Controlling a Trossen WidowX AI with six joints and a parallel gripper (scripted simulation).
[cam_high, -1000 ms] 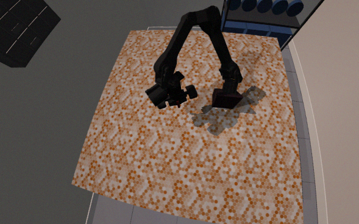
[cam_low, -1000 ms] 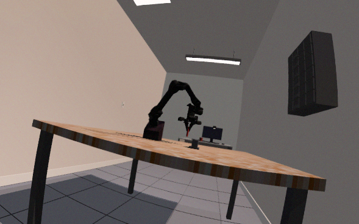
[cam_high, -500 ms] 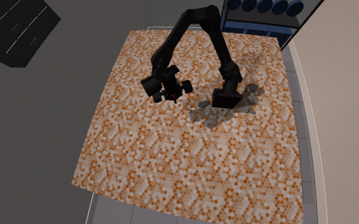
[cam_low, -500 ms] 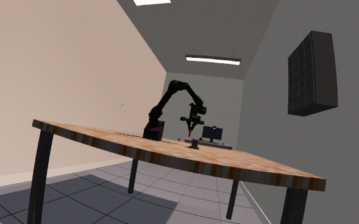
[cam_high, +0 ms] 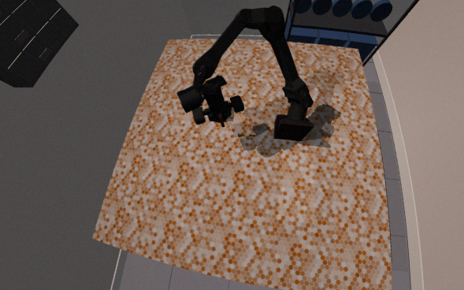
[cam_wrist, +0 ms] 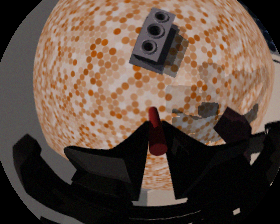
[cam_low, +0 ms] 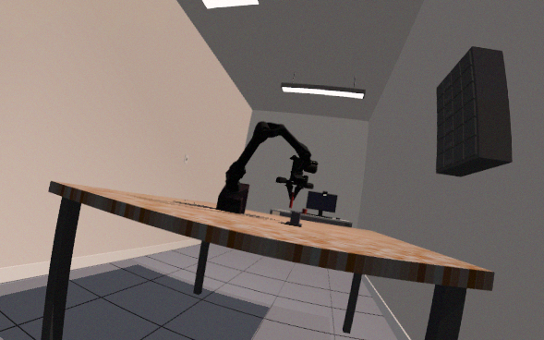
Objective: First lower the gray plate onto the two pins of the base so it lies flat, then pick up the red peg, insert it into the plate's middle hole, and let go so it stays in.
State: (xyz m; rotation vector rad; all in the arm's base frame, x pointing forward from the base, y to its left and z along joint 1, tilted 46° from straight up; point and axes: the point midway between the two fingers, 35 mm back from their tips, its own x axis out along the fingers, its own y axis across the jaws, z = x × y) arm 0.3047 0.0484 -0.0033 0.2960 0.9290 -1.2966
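Now: the gray plate 120 mm to the right of my gripper tip, 70 mm below it and 40 mm ahead of it. From my gripper tip the other things lie so: red peg: right at my gripper tip; then base: 110 mm to the right, 110 mm below, 40 mm ahead.
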